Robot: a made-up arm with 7 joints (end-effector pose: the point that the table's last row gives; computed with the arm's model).
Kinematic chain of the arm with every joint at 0, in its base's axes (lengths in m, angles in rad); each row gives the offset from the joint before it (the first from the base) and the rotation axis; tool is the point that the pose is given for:
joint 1: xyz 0 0 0.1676 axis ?
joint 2: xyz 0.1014 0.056 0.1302 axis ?
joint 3: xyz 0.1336 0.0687 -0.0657 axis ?
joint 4: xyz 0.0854 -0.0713 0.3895 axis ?
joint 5: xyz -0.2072 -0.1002 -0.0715 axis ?
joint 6: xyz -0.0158 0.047 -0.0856 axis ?
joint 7: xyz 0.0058 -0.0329 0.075 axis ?
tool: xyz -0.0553 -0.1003 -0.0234
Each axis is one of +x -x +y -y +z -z.
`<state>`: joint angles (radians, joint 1 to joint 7).
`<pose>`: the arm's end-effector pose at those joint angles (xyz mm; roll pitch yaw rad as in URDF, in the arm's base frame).
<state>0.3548 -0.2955 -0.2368 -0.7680 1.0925 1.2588 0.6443</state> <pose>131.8 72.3 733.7 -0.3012 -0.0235 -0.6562</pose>
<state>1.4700 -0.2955 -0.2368 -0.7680 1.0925 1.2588 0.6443</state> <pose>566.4 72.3 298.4 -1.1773 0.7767 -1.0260</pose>
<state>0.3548 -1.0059 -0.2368 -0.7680 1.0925 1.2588 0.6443</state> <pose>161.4 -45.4 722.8 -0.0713 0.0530 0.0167</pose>
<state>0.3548 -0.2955 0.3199 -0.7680 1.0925 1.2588 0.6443</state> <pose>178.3 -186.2 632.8 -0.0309 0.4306 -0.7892</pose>
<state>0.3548 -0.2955 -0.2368 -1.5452 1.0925 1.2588 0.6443</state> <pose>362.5 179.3 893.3 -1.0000 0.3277 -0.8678</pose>
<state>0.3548 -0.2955 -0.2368 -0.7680 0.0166 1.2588 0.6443</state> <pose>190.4 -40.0 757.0 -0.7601 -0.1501 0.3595</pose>
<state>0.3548 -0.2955 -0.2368 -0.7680 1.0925 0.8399 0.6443</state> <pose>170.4 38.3 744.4 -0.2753 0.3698 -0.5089</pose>
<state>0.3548 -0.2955 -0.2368 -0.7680 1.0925 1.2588 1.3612</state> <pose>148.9 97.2 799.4 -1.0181 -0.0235 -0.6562</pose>
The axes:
joint 1: +y
joint 2: -z
joint 3: +x
joint 4: -y
joint 5: +x
joint 6: -y
joint 7: -x

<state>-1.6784 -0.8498 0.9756 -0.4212 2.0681 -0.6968 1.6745</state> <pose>-100.6 -150.3 555.5 -0.4127 -0.2384 2.0827</pose>
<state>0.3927 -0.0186 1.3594 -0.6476 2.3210 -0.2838 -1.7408</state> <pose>136.5 -471.8 162.4 -0.6315 0.2336 0.5121</pose>
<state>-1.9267 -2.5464 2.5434 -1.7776 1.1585 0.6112 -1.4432</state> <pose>425.6 373.1 446.1 -0.4417 0.7273 -1.8214</pose>
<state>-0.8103 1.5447 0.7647 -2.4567 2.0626 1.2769 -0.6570</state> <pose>-500.5 -318.8 310.9 -1.4056 1.0233 1.9081</pose>
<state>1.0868 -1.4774 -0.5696 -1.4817 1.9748 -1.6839 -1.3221</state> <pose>517.3 232.0 630.3 -1.5814 -0.5765 2.5658</pose>
